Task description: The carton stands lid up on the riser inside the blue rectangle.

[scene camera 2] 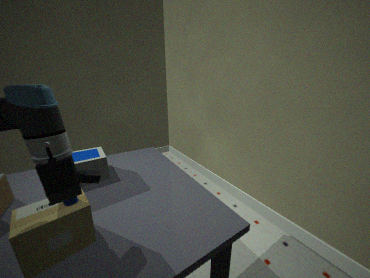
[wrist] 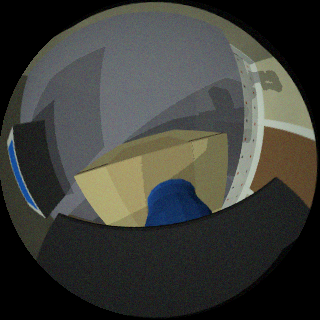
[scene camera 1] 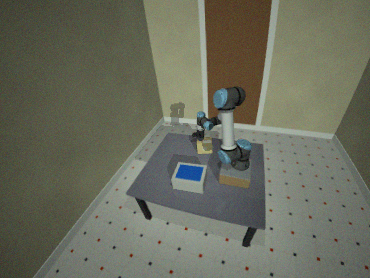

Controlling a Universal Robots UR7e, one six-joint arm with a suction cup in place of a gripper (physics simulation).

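Pixels of known places: hand, its tool point: (scene camera 2: 72, 206) (wrist: 168, 186) (scene camera 1: 200, 141); arm's base, origin of its link: (scene camera 1: 240, 164).
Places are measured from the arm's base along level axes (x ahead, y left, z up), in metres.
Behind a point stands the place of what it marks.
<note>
The tan carton (scene camera 1: 204, 149) @[x 0.339, y -0.195, z -0.048 m] (scene camera 2: 55, 240) @[x 0.348, y -0.301, z -0.035 m] (wrist: 125, 180) @[x 0.407, y -0.224, z 0.024 m] stands upright on the table, its face with the tape band and white barcode label up. My suction gripper (scene camera 1: 201, 139) @[x 0.390, y -0.250, z 0.009 m] (scene camera 2: 71, 201) (wrist: 175, 202) has its blue cup pressed on the carton's top face, near one end; suction holds on it. The cup hides part of that face in the wrist view. The riser (scene camera 1: 188, 185) @[x 0.379, y 0.273, z -0.027 m] (scene camera 2: 101, 168) @[x 0.488, y 0.074, z -0.041 m] (wrist: 35, 167) @[x 0.397, y 0.073, z -0.042 m] is a pale box away from the carton. The blue rectangle (scene camera 1: 190, 172) @[x 0.385, y 0.172, z 0.012 m] (scene camera 2: 86, 155) @[x 0.437, y 0.158, z 0.012 m] (wrist: 21, 175) lies on its top, with no carton on it.
The grey table (scene camera 1: 155, 165) @[x 0.776, y 0.048, z -0.108 m] (scene camera 2: 145, 185) @[x 0.646, y -0.095, z -0.108 m] (wrist: 150, 65) @[x 0.560, y -0.247, z -0.108 m] bears all of this. The arm's base stands on a block (scene camera 1: 234, 179) @[x 0.037, y 0.152, z -0.026 m] with brown sides, to the right of the riser in scene camera 1. A wall with a brown door panel (scene camera 1: 235, 55) (wrist: 285, 160) stands behind the table.
</note>
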